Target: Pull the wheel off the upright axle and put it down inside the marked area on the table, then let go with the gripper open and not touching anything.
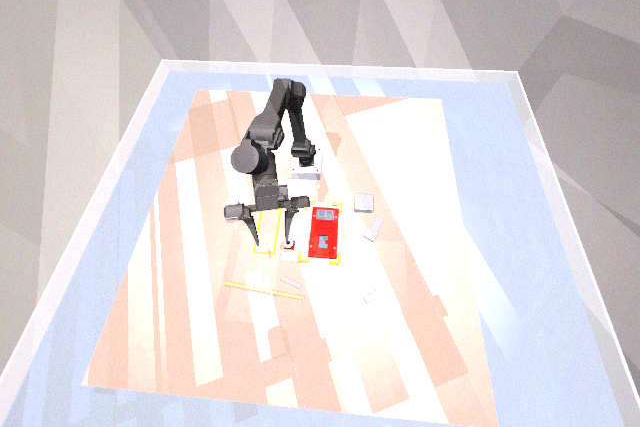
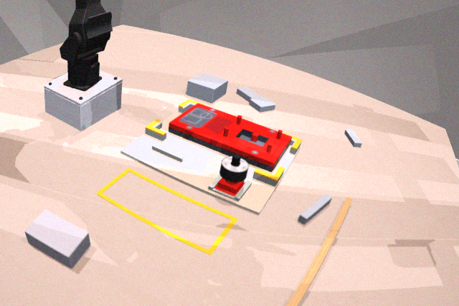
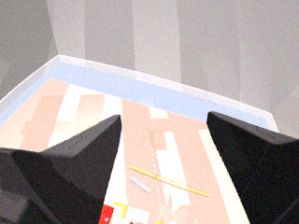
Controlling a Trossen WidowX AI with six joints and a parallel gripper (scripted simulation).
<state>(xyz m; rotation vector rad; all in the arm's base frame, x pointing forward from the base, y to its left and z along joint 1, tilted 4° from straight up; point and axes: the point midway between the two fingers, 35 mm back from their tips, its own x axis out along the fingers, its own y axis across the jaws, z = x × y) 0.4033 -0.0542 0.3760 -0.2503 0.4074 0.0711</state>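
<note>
Now: the wheel 90 mm behind my gripper tip, 10 mm to the right of it and 380 mm below it. Round my gripper tip: long wooden strip (60 mm ahead, 110 mm to the right, 410 mm below); upright axle (90 mm behind, 10 mm to the right, 380 mm below).
</note>
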